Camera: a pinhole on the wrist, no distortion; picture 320 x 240 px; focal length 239.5 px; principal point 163.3 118.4 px. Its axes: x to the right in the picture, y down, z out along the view. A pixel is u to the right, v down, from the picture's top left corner.
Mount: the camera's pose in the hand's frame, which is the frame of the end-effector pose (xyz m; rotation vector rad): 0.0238 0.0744 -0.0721 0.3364 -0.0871 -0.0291
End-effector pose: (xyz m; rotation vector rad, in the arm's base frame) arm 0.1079 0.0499 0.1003 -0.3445 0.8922 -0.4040
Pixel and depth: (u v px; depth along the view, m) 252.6 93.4 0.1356
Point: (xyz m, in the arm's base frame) 0.1894 0.0397 0.0840
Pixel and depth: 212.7 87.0 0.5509
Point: 0.4680 -0.0953 0.3738
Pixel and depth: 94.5 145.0 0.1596
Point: 0.1600 0.1122 0.1530
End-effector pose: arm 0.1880 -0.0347 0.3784 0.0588 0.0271 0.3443
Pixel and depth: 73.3 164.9 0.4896
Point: 0.0087 -0.1140 0.7865
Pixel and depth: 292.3 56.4 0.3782
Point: 0.4285 -0.1261 0.6328
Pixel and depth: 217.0 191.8 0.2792
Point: 0.2342 0.0316 0.6045
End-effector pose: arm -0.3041 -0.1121 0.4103 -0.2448 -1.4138 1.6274
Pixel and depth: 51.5 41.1 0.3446
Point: -0.2787 -0.3856 0.5229
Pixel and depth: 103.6 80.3 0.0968
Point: -0.3218 -0.1239 0.3854
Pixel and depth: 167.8 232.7 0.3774
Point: -0.5943 -0.3307 0.4154
